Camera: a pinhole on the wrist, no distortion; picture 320 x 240 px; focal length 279.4 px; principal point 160.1 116.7 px. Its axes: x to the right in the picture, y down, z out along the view. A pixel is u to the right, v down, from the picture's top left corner.
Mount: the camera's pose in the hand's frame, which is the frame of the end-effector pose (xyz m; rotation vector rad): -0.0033 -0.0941 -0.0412 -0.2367 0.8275 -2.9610
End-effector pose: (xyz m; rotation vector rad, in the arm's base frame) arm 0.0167 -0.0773 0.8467 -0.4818 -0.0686 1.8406
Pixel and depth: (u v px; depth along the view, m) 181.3 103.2 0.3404
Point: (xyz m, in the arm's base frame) 0.1488 0.0803 1.1479
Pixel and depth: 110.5 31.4 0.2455
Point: 0.0625 0.0831 1.0490
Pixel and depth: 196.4 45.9 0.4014
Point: 0.0821 0.0707 1.2324
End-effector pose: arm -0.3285 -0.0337 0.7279 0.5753 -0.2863 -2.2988
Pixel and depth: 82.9 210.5 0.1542
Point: -0.5262 0.0722 0.6790
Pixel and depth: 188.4 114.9 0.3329
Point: -0.6201 0.1491 0.8401
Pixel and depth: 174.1 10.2 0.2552
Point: -0.5401 0.0572 0.8663
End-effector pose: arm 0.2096 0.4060 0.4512 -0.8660 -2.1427 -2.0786
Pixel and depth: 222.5 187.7 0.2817
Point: 0.1598 0.5705 0.1478
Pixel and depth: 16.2 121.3 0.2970
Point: 0.0139 0.6625 0.2946
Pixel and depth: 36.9 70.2 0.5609
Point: -0.0253 0.9566 0.2823
